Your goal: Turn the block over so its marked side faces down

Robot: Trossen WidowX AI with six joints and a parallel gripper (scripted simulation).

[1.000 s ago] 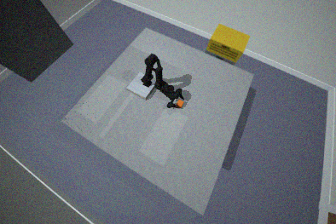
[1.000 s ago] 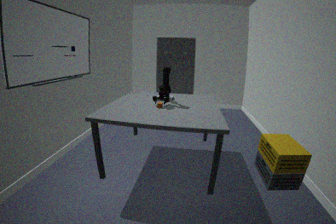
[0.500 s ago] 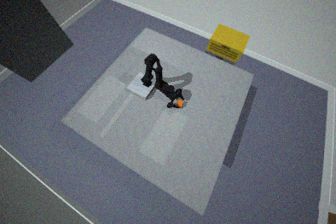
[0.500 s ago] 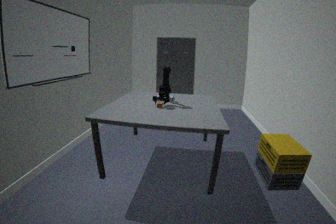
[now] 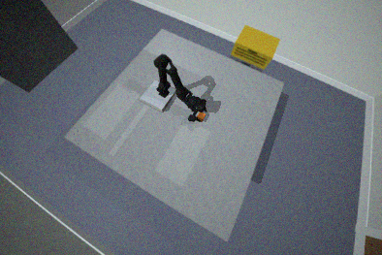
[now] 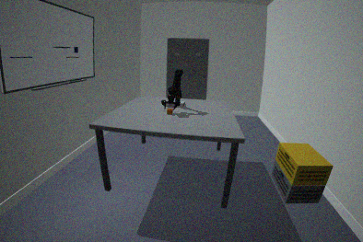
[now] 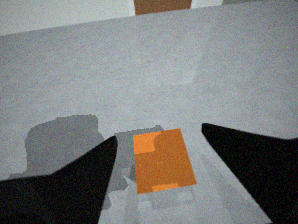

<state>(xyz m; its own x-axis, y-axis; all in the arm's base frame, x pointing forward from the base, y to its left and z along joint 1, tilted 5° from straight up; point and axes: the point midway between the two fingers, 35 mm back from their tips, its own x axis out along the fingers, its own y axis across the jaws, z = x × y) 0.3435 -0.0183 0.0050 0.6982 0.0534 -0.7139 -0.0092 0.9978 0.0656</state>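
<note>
The small orange block is 40 mm behind my gripper tip and 30 mm below it.
</note>
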